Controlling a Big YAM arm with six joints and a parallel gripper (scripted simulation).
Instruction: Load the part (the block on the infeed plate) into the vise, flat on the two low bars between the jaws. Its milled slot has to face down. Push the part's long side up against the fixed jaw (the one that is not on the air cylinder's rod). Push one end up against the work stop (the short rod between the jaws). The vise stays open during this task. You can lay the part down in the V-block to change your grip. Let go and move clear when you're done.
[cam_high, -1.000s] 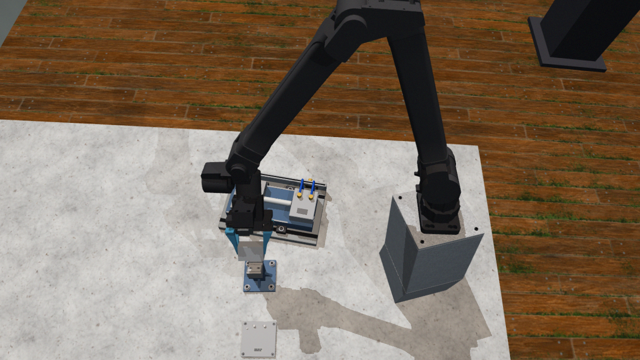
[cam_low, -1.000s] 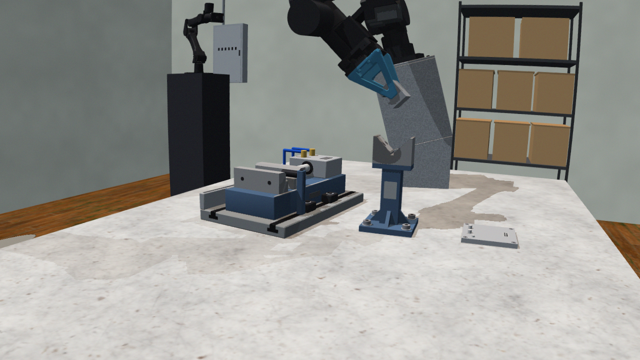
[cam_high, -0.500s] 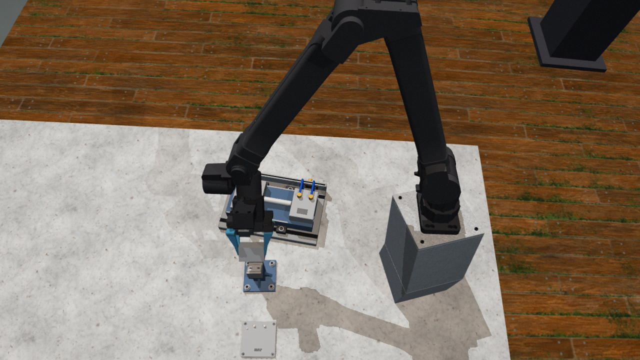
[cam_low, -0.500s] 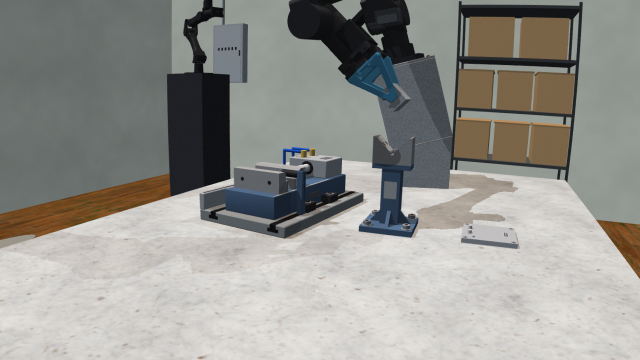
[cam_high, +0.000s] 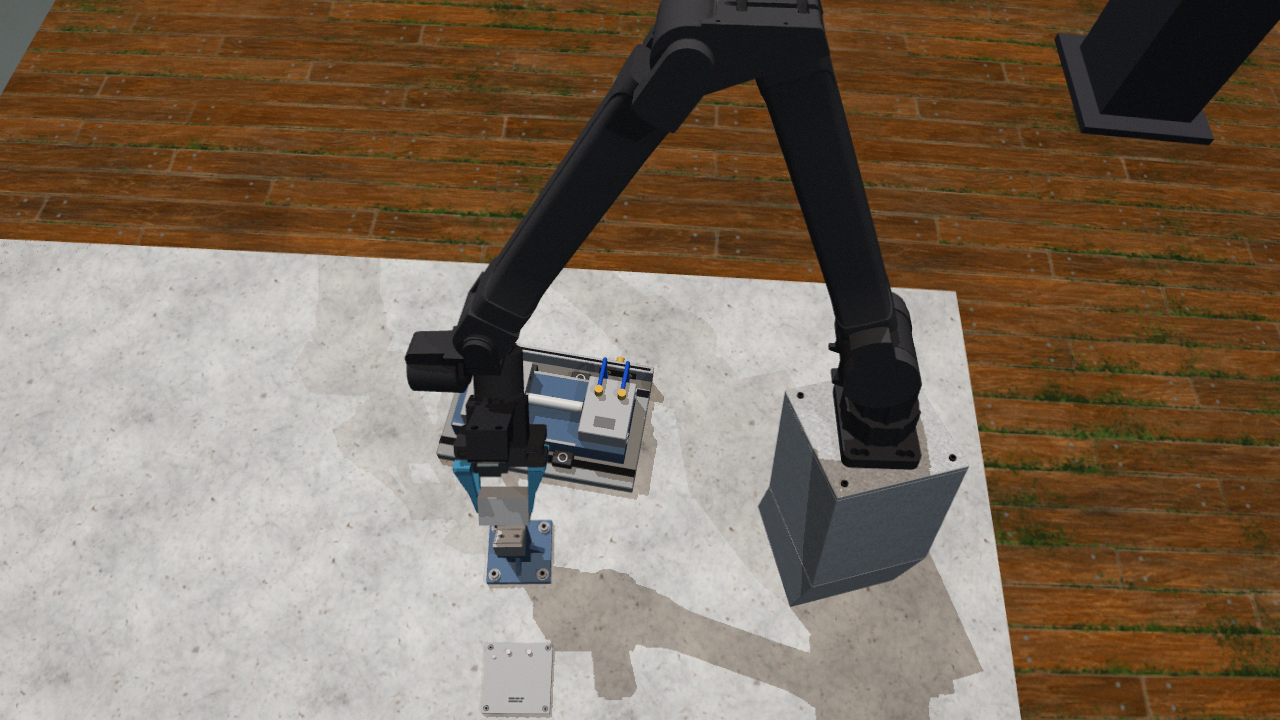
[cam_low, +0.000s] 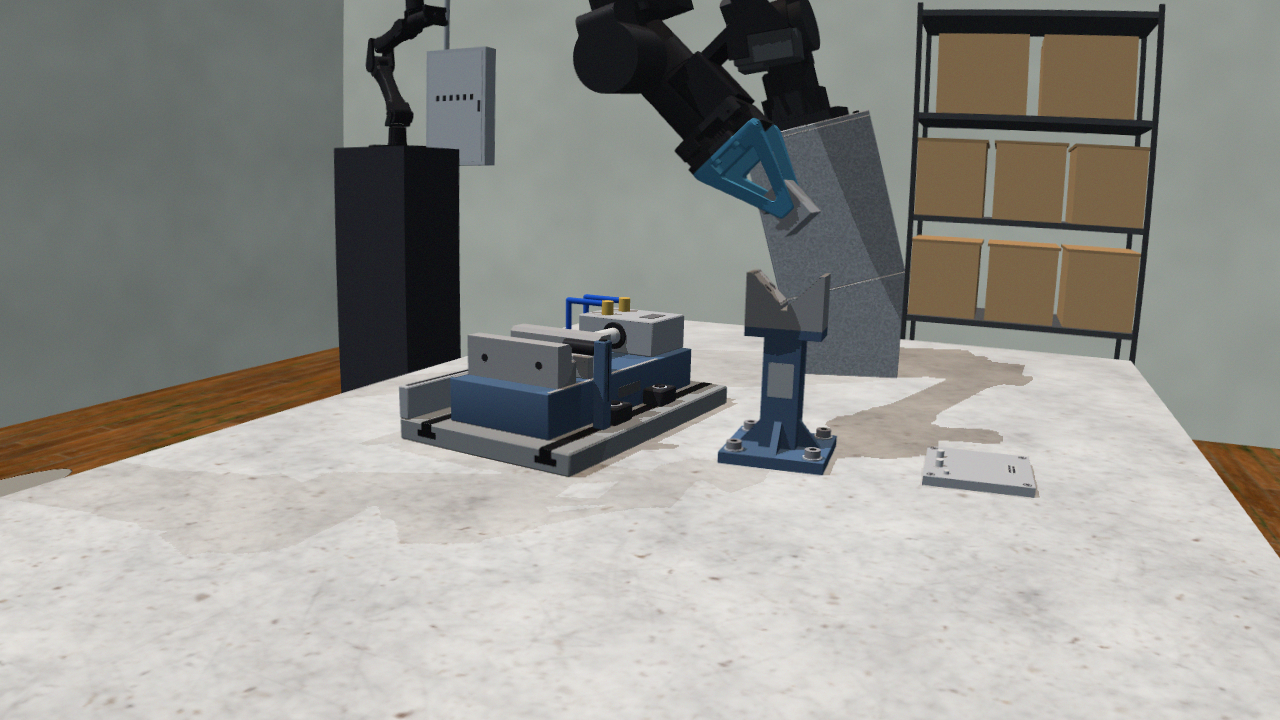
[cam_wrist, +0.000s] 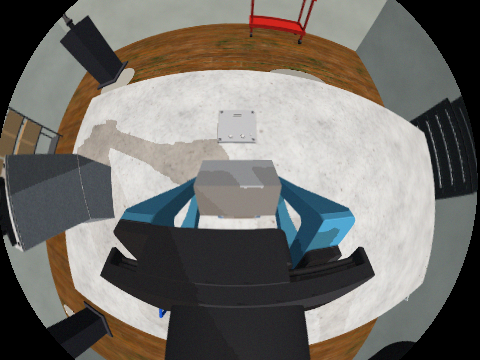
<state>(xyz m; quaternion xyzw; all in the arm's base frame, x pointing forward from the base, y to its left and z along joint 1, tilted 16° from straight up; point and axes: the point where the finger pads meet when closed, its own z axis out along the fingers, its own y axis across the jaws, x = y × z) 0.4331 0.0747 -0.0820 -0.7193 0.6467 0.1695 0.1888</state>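
My hand is 16 cm above the V-block post. From my hand the other things lie so: work stop: 6 cm ahead, 16 cm to the right, 13 cm below; grey part: 1 cm below; blue work-stop post: 6 cm ahead, 14 cm to the right, 16 cm below.
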